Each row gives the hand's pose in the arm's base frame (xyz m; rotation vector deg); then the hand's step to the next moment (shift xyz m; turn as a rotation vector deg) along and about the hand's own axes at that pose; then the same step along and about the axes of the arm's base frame.
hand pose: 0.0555 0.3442 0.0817 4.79 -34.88 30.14
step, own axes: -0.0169 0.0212 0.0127 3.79 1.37 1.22
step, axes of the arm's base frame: -0.0289 0.0079 -0.0008 1.31 2.60 3.04
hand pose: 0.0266 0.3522 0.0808 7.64 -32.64 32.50
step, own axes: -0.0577 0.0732 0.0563 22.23 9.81 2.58
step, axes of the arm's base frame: -0.1064 0.0190 0.0133 8.89 17.99 13.93
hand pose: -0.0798 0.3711 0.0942 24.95 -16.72 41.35
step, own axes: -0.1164 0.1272 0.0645 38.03 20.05 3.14
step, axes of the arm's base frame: -0.1780 -0.0123 0.0453 13.10 33.57 23.65
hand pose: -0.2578 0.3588 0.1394 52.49 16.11 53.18
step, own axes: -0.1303 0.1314 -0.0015 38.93 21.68 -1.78
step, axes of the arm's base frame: -0.1528 -0.0664 0.0806 9.91 37.45 22.09
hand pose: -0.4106 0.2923 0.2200 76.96 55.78 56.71
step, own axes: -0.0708 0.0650 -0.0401 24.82 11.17 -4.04
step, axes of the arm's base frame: -0.0599 -0.0561 0.0642 3.56 24.78 11.42
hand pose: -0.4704 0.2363 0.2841 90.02 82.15 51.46
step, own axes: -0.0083 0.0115 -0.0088 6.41 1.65 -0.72
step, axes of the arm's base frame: -0.0040 -0.0077 0.0143 0.69 6.40 1.69
